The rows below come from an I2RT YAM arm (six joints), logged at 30 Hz.
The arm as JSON. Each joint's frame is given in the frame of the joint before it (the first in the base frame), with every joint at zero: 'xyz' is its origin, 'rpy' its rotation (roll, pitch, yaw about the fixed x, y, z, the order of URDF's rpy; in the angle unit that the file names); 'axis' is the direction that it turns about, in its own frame. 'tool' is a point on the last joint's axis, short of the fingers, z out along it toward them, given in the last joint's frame.
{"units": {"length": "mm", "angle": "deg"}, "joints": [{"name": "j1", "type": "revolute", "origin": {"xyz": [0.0, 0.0, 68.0], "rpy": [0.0, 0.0, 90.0]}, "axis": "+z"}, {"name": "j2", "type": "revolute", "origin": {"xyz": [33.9, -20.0, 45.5], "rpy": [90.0, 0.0, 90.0]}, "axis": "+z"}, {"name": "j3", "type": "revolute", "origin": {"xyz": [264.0, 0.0, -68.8], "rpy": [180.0, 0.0, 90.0]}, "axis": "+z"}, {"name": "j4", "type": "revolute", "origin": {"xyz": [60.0, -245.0, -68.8], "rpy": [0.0, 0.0, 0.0]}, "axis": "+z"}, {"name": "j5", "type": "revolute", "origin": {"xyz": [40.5, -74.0, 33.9], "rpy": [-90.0, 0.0, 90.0]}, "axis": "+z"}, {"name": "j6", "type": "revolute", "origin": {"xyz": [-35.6, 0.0, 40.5], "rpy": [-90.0, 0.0, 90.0]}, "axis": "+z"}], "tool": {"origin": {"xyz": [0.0, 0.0, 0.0], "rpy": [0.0, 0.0, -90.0]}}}
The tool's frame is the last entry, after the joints.
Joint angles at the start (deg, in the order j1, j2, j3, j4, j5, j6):
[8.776, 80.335, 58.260, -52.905, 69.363, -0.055]
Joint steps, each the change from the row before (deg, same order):
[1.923, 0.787, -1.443, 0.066, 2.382, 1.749]
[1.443, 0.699, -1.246, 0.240, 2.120, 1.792]
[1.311, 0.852, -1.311, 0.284, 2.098, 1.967]
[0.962, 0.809, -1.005, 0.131, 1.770, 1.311]
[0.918, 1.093, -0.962, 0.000, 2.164, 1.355]
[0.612, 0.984, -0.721, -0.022, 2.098, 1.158]
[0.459, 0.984, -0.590, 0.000, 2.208, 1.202]
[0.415, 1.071, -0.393, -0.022, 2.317, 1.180]
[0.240, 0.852, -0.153, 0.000, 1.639, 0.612]
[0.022, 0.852, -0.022, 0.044, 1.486, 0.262]
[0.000, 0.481, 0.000, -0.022, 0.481, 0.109]
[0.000, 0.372, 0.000, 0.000, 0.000, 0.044]
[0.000, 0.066, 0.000, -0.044, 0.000, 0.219]
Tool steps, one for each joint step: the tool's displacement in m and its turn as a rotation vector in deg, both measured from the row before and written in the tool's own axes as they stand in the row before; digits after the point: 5 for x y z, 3 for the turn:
[0.00270, 0.01033, -0.00443, 1.903, -1.067, -0.913]
[0.00230, 0.00832, -0.00333, 1.780, -0.926, -0.254]
[0.00260, 0.00873, -0.00289, 1.801, -0.900, -0.183]
[0.00215, 0.00695, -0.00217, 1.562, -0.714, -0.545]
[0.00204, 0.00745, -0.00204, 1.977, -0.759, -0.838]
[0.00147, 0.00575, -0.00136, 1.974, -0.637, -0.644]
[0.00105, 0.00500, -0.00107, 2.106, -0.637, -0.416]
[0.00031, 0.00450, -0.00119, 2.207, -0.731, -0.335]
[-0.00030, 0.00309, -0.00079, 1.562, -0.528, -0.403]
[-0.00071, 0.00269, 0.00000, 1.450, -0.325, -0.568]
[-0.00034, 0.00168, 0.00001, 0.470, -0.104, -0.394]
[-0.00023, 0.00153, 0.00000, 0.000, -0.001, -0.328]
[0.00001, 0.00026, 0.00000, 0.000, 0.000, 0.109]

